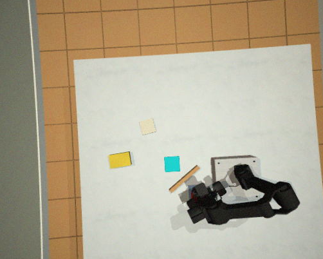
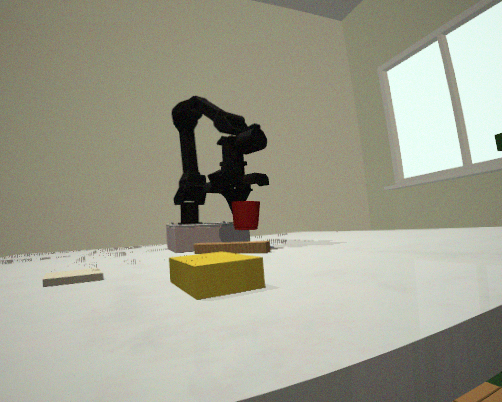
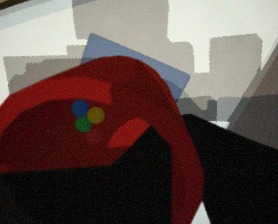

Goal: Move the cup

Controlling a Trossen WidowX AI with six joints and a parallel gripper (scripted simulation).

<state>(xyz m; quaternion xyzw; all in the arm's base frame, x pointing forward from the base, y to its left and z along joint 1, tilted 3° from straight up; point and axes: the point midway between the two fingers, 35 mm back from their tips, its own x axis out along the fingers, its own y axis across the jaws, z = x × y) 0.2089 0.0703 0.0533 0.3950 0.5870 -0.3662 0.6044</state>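
Right now the cyan square is 140 mm to the right of my gripper tip, 130 mm ahead of it and 90 mm below it. Round my gripper tip: wooden bar: 80 mm below, 80 mm ahead, 60 mm to the right; beige pad: 370 mm to the right, 230 mm ahead, 80 mm below; red cup: 30 mm ahead, 10 mm to the left.
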